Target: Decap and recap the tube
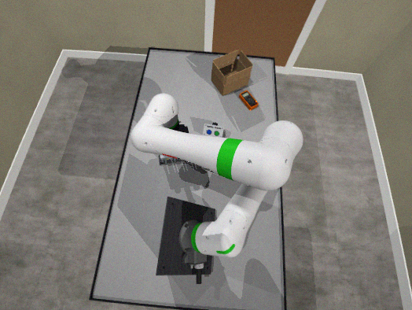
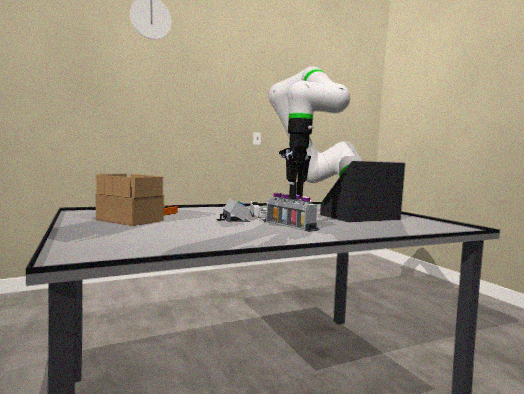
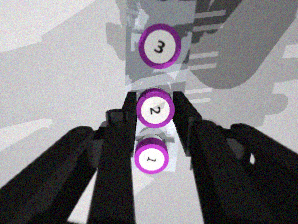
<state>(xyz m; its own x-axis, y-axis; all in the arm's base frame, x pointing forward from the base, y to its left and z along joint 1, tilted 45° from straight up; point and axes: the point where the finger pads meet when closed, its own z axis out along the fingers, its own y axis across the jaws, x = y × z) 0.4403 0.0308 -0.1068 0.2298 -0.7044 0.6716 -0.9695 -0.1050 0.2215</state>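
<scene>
The purple cap marked 2 is 30 mm below my hand. The rest, counted from my hand: cap 1: 10 mm behind, 50 mm to the left, 30 mm below; cap 3: 10 mm ahead, 50 mm to the right, 30 mm below; cap 4: 20 mm ahead, 100 mm to the right, 30 mm below.
</scene>
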